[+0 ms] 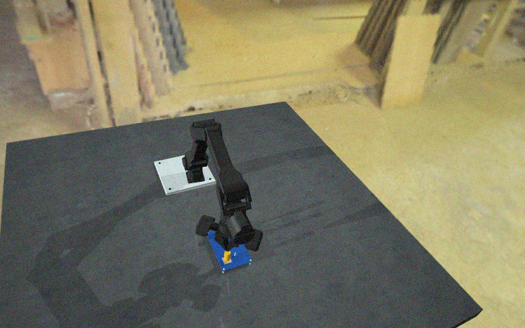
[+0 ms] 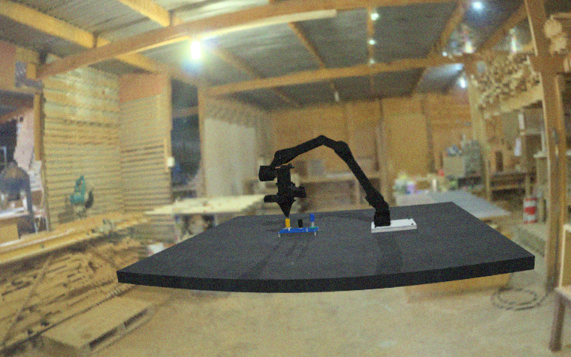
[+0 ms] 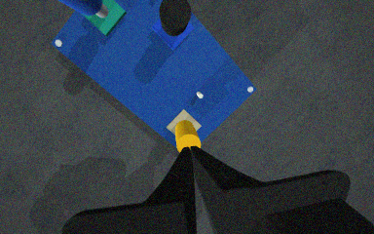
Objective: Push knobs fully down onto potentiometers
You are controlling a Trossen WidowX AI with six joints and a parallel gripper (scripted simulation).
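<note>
Right now the orange knob is 30 mm below my gripper tip. The rest, counted from my gripper tip: black knob 70 mm behind, 50 mm to the left, 20 mm below.
</note>
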